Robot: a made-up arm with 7 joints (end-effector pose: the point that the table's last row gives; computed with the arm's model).
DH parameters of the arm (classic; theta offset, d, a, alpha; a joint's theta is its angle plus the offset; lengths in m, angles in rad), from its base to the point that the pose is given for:
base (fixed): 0 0.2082 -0.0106 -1.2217
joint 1: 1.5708 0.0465 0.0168 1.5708
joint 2: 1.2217 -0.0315 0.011 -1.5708
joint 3: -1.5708 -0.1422 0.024 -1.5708
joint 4: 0 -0.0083 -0.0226 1.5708
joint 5: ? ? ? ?
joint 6: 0 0.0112 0.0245 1.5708
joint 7: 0 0.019 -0.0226 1.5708
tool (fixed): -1.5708 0.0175 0 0
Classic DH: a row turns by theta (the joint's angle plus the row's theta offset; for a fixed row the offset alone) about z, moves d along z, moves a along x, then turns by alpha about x.
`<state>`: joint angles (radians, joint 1 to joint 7).
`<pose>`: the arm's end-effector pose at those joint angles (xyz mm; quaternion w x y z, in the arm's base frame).
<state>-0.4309 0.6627 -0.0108 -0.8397 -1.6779 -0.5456 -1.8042</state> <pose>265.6 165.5 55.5 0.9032 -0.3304 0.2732 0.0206</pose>
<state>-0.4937 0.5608 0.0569 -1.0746 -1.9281 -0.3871 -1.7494</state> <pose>286.7 117.0 99.3 0.9561 -0.2635 0.1251 -0.0264</pose>
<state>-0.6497 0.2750 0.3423 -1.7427 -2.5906 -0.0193 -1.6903</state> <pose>267.4 68.9 246.9 0.9054 -0.1124 -0.4094 -0.0046</pose>
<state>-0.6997 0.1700 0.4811 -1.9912 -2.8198 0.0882 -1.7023</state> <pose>236.1 85.8 289.8 0.8129 -0.0522 -0.5731 0.0898</pose>
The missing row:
joint 5: 0 -0.2482 0.0282 -1.5708
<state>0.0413 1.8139 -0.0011 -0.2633 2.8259 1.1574 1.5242</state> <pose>-22.0 459.5 345.0 0.8187 -0.5436 0.0492 0.1784</pose>
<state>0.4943 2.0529 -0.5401 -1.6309 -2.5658 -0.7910 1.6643</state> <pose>68.4 303.2 129.4 0.5846 -0.4463 -0.0885 0.6717</pose>
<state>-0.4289 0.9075 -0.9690 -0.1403 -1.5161 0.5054 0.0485</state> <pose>88.1 318.2 -46.5 0.6977 -0.5927 -0.1920 0.3538</pose>
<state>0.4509 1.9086 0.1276 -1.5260 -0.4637 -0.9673 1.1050</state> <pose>170.2 225.0 180.6 0.1964 0.8301 -0.1780 -0.4905</pose>
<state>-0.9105 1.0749 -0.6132 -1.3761 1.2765 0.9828 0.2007</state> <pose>296.7 76.1 254.7 0.6438 0.6459 0.1781 -0.3697</pose>
